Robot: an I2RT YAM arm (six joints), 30 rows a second.
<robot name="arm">
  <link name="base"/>
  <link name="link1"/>
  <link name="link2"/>
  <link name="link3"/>
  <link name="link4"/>
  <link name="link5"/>
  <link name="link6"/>
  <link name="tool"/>
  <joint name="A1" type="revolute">
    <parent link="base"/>
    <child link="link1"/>
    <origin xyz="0 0 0.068"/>
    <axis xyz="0 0 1"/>
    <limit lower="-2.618" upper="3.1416"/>
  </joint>
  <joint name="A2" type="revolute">
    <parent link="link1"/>
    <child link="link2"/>
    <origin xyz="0.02 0.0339 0.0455" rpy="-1.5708 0 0"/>
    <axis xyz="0 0 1"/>
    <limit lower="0" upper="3.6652"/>
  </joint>
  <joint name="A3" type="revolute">
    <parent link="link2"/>
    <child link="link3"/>
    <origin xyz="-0.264 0 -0.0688" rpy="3.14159 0 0"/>
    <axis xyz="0 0 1"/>
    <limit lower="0" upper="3.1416"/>
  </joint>
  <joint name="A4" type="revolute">
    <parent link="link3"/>
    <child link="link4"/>
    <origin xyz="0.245 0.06 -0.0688"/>
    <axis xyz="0 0 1"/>
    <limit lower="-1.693" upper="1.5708"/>
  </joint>
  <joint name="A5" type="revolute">
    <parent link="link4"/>
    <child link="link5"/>
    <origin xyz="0.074 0.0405 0.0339" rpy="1.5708 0 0"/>
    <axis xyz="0 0 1"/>
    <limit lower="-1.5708" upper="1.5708"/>
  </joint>
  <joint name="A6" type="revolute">
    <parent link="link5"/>
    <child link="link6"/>
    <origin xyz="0.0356 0 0.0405" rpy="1.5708 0 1.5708"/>
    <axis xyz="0 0 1"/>
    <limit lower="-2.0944" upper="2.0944"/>
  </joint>
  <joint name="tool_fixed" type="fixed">
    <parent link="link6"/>
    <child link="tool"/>
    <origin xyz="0 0 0" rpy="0 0 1.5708"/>
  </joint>
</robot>
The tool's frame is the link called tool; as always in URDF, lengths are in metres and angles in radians.
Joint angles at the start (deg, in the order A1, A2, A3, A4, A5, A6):
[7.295 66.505 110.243 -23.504 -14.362 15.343]
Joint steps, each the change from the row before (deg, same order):
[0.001 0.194 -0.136 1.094 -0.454 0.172]
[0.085 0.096 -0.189 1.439 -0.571 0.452]
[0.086 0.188 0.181 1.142 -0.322 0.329]
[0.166 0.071 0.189 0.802 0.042 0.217]
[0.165 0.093 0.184 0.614 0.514 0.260]
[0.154 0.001 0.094 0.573 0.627 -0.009]
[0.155 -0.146 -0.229 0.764 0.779 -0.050]
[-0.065 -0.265 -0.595 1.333 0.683 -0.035]
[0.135 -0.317 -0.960 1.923 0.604 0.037]
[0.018 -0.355 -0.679 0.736 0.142 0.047]
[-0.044 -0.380 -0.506 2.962 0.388 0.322]
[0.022 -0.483 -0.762 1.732 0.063 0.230]
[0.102 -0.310 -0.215 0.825 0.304 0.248]
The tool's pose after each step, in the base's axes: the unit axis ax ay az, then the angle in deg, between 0 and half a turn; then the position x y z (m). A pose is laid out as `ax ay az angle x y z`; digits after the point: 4 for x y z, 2 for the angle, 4 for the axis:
-0.1065 0.9198 0.3777 76.25 0.1511 0.0285 0.6068
-0.1132 0.9135 0.3909 75.59 0.1516 0.0292 0.6083
-0.1183 0.9082 0.4014 74.83 0.1515 0.0296 0.6105
-0.1202 0.9047 0.4088 74.13 0.1506 0.0299 0.6125
-0.1155 0.9033 0.4131 73.47 0.1501 0.0300 0.6142
-0.1114 0.9034 0.4141 72.70 0.1493 0.0299 0.6156
-0.1057 0.9041 0.4141 71.84 0.1486 0.0297 0.6163
-0.1002 0.9047 0.4142 70.64 0.1480 0.0290 0.6168
-0.0971 0.9028 0.4190 69.33 0.1479 0.0290 0.6168
-0.0962 0.9019 0.4210 68.94 0.1472 0.0289 0.6161
-0.0966 0.8943 0.4370 66.36 0.1435 0.0280 0.6197
-0.0984 0.8888 0.4476 65.14 0.1411 0.0277 0.6204
-0.0957 0.8852 0.4553 64.37 0.1385 0.0274 0.6215

